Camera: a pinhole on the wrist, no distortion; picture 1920 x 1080 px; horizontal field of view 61.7 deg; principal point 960.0 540.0 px. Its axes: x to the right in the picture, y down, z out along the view. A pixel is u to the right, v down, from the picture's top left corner.
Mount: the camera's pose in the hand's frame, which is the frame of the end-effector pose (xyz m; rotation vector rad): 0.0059 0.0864 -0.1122 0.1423 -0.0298 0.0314
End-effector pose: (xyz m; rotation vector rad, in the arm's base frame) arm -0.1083 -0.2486 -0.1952 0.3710 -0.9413 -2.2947
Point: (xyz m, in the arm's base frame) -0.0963 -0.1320 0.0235
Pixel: 539 831
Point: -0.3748 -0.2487 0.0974
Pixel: 1725 760
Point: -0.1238 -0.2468 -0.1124
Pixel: 1028 451
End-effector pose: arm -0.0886 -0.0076 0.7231 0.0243 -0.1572 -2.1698
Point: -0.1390 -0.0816 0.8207
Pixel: 1660 179
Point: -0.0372 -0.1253 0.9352
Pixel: 1405 1021
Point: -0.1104 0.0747 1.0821
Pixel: 849 421
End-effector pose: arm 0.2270 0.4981 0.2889 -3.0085 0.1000 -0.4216
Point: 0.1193 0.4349 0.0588
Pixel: 112 835
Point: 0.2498 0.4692 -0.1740
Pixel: 702 755
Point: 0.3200 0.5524 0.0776
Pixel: 1092 215
